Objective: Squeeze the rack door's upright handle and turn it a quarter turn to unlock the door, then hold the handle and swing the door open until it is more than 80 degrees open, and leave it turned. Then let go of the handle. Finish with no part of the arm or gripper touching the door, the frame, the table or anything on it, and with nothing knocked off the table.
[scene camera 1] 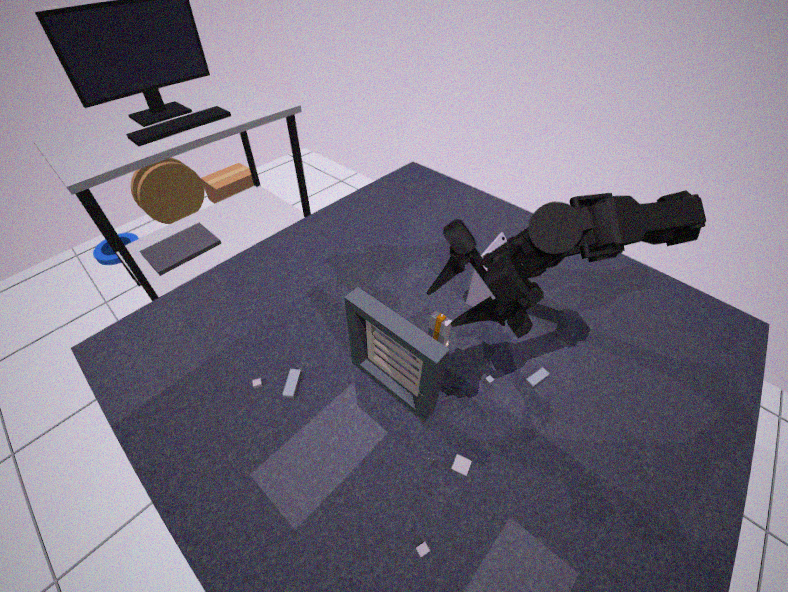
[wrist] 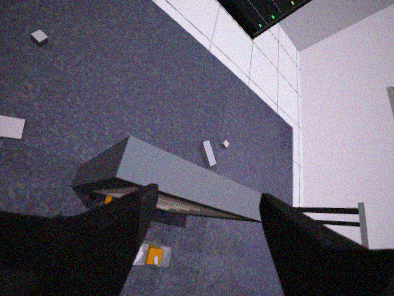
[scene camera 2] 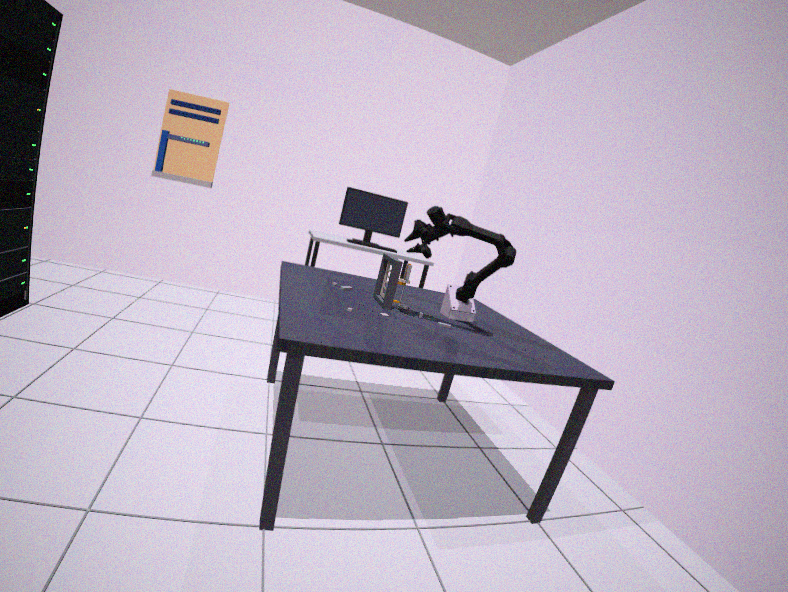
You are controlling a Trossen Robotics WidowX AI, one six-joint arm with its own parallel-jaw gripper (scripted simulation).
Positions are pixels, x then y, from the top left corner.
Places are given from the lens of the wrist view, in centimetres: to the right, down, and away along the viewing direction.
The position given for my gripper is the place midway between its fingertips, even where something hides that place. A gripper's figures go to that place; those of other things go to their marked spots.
my gripper [wrist: 209, 195]: 1, 3, 11
grey rack frame [wrist: 131, 163]: -5, 1, 16
